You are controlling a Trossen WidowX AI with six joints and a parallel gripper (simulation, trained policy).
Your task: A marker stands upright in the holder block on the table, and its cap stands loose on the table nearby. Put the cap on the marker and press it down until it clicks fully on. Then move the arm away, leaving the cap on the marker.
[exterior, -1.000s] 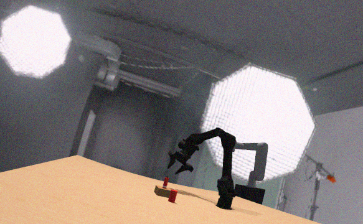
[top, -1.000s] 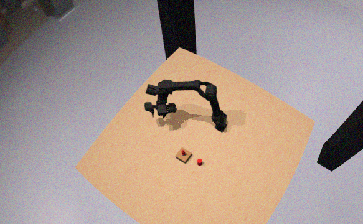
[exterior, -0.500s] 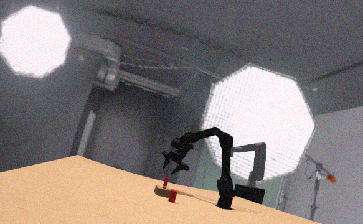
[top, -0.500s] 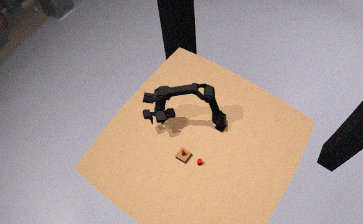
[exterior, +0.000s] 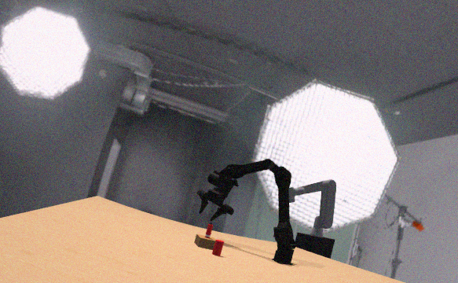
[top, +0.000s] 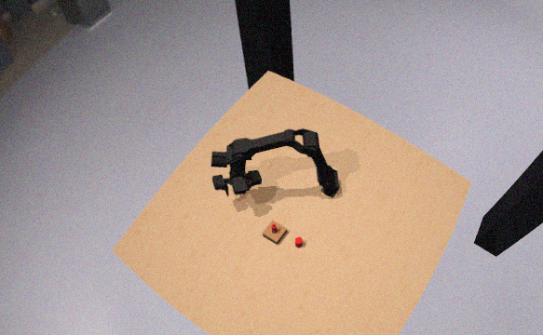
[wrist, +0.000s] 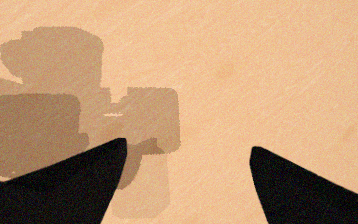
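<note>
Right now the red marker is 200 mm to the left of my gripper tip, 30 mm below it and 20 mm ahead of it. Round my gripper tip: red cap: 310 mm to the left, 70 mm below, 10 mm ahead; then wooden holder block: 200 mm to the left, 80 mm below, 20 mm ahead.
</note>
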